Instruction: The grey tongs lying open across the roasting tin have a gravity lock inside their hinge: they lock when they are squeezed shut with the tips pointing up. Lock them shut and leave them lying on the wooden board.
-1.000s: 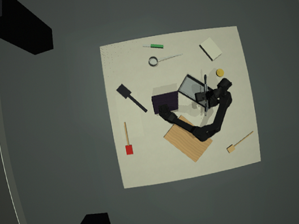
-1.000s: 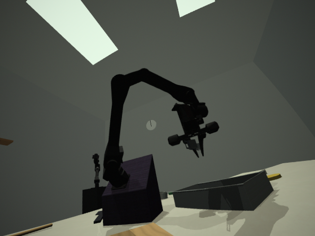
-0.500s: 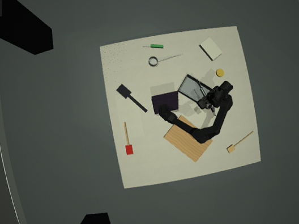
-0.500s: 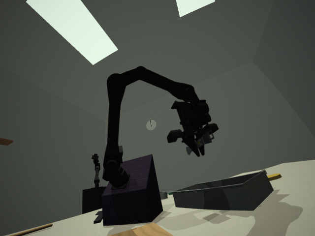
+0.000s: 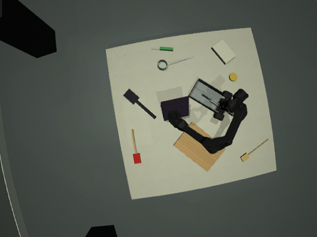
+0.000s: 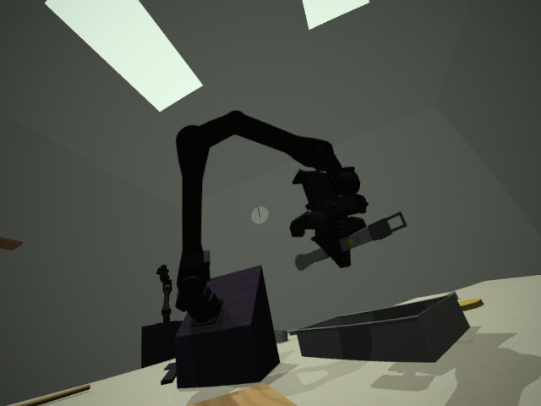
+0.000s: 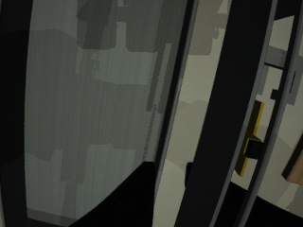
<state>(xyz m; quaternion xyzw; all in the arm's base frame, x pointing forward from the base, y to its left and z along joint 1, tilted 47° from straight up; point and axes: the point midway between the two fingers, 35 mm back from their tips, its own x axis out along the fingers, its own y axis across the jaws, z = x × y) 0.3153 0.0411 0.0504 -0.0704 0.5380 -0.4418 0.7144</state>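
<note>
My gripper tip is now 20 mm short of the yellow lock piece, 30 mm to the left of it and 40 mm below it. From my gripper tip the other things lie so: dark roasting tin (10 mm ahead, 80 mm to the left, 130 mm below); then wooden board (140 mm behind, 290 mm to the right, 150 mm below); then yellow disc (260 mm ahead, 220 mm to the left, 150 mm below).
</note>
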